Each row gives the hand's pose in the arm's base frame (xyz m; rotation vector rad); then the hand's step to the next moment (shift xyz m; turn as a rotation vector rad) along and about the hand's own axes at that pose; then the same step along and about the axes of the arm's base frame.
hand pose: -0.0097 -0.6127 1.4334 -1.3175 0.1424 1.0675
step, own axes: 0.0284 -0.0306 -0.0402 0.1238 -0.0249 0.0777
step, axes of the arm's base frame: 0.0556 -0.0139 -0.0089 0.0488 0.1352 -0.0362
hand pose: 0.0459 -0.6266 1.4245 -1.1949 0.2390 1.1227
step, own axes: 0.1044 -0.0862 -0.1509 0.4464 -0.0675 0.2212
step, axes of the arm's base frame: 0.1763 -0.0603 -0.0799 0.1813 0.4376 -0.1684
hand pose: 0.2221 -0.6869 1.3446 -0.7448 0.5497 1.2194
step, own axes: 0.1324 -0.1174 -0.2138 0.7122 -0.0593 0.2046
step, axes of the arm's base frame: 0.1513 -0.0987 -0.2107 0.2446 0.5933 -0.3752
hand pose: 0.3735 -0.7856 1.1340 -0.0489 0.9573 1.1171
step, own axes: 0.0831 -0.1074 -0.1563 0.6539 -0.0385 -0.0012
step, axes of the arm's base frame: -0.0061 -0.0651 -0.1965 0.0942 0.4620 -0.4546
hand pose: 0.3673 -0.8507 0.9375 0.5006 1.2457 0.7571
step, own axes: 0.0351 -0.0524 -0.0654 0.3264 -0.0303 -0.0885
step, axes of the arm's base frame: -0.0460 -0.0126 -0.0774 -0.0350 0.2179 -0.2580
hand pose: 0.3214 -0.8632 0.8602 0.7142 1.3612 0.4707
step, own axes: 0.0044 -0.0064 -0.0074 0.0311 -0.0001 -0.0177
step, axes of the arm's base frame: -0.0071 -0.0001 -0.0080 -0.0122 0.0245 -0.0231
